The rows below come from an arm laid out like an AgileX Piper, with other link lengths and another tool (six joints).
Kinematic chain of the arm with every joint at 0, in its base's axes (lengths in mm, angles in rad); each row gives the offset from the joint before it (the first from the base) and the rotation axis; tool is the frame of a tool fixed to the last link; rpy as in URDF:
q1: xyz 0 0 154.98 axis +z
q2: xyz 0 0 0 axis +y
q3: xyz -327.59 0 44.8 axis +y
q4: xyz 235.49 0 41.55 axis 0.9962 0 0.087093
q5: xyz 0 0 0 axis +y
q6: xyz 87.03 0 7.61 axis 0.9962 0 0.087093
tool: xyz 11.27 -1 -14.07 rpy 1.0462 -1.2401 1.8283
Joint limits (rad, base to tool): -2.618..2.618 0..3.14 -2.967..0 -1.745..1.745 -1.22..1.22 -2.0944..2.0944
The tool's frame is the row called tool.
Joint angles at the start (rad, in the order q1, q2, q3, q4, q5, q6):
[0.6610, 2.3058, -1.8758, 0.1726, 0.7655, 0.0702]
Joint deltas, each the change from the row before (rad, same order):
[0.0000, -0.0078, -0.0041, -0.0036, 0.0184, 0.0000]
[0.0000, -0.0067, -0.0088, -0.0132, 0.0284, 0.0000]
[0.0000, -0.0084, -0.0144, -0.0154, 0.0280, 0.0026]
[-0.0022, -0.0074, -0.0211, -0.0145, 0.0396, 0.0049]
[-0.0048, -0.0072, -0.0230, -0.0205, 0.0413, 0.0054]
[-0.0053, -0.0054, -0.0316, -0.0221, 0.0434, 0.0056]
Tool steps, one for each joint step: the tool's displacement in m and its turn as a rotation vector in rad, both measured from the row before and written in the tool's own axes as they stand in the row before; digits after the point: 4 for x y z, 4 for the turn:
[0.0007, 0.0008, -0.0047, 0.0006, -0.0055, -0.0055]
[0.0004, 0.0015, -0.0049, -0.0042, -0.0114, -0.0143]
[0.0019, 0.0022, -0.0067, -0.0074, -0.0047, -0.0119]
[0.0020, 0.0034, -0.0075, -0.0065, -0.0112, -0.0085]
[0.0016, 0.0054, -0.0075, -0.0128, -0.0123, -0.0091]
[0.0027, 0.0063, -0.0082, -0.0161, -0.0084, -0.0077]

